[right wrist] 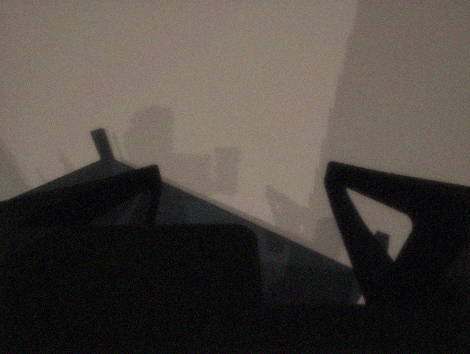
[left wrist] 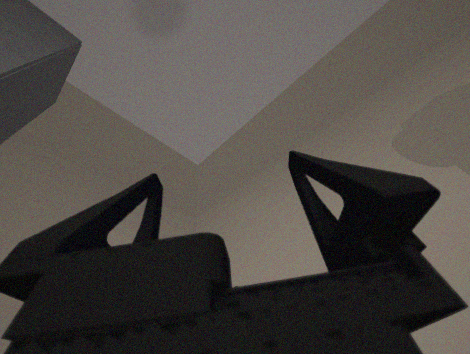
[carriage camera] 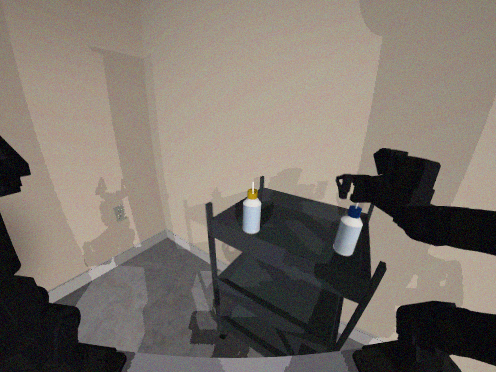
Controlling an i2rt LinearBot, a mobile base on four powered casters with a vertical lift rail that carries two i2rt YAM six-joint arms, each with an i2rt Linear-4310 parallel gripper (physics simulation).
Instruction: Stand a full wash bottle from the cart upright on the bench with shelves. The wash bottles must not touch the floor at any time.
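Places are measured from the left arm's base along level axes (x right, y ahead, z up), in millimetres.
Pixels of known places: left gripper, fingertip midpoint: (left wrist: pixel 223 169); right gripper, fingertip midpoint: (right wrist: pixel 242 173) (carriage camera: pixel 351 178); left arm's base, link origin: (carriage camera: pixel 69 369); right arm's base, link origin: (carriage camera: pixel 405 365).
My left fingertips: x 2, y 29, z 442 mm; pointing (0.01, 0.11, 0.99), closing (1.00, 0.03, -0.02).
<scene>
Ahead of a thing's pixels: the offset from my left fingertips to its top centre.
A white wash bottle with a yellow cap @(dx +348, dy +351, dz -207 mm) (carriage camera: pixel 252 216) stands upright at the left of the top shelf of the dark cart (carriage camera: pixel 212 260) (right wrist: pixel 102 145). A second wash bottle with a blue cap @(dx +628, dy +256, dz -207 mm) (carriage camera: pixel 348 234) stands at the right of that shelf and looks slightly leaning in the picture. Both bodies are pale blue below white shoulders. My right gripper (carriage camera: pixel 351 190) (right wrist: pixel 242 173) is open and empty, and appears just above the blue-capped bottle in the carriage view; the gap in depth is unclear. My left gripper (left wrist: pixel 223 169) is open and empty, away from the cart. The bench with shelves does not show.
The cart has lower shelves and raised corner posts. Walls (carriage camera: pixel 260 100) meet in a corner behind it, with a wall outlet @(dx -563, dy +870, dz -586 mm) (carriage camera: pixel 119 213) at the left. A grey box-shaped thing (left wrist: pixel 35 70) hangs at the upper left of the left wrist view.
</scene>
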